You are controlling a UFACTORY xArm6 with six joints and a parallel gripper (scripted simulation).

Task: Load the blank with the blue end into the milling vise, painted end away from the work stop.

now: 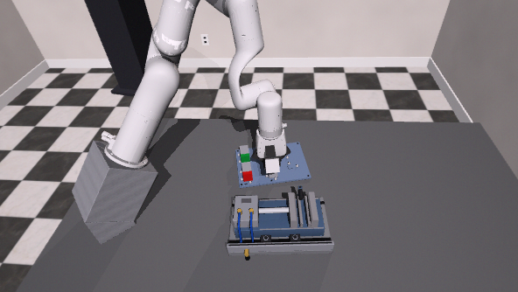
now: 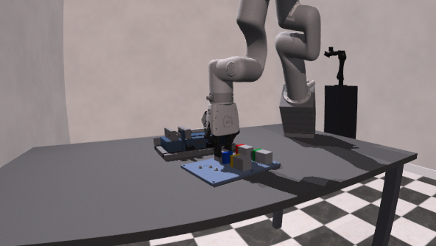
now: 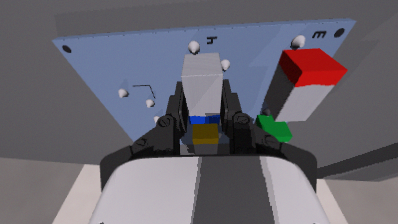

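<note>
Right now my hand is 20 mm above the blue-ended blank. The rest, counted from my hand: yellow-ended blank 40 mm behind, 80 mm to the left, 20 mm below; then red-ended blank 80 mm behind, 40 mm to the right, 20 mm below; then green-ended blank 120 mm behind, 50 mm to the left, 20 mm below.
</note>
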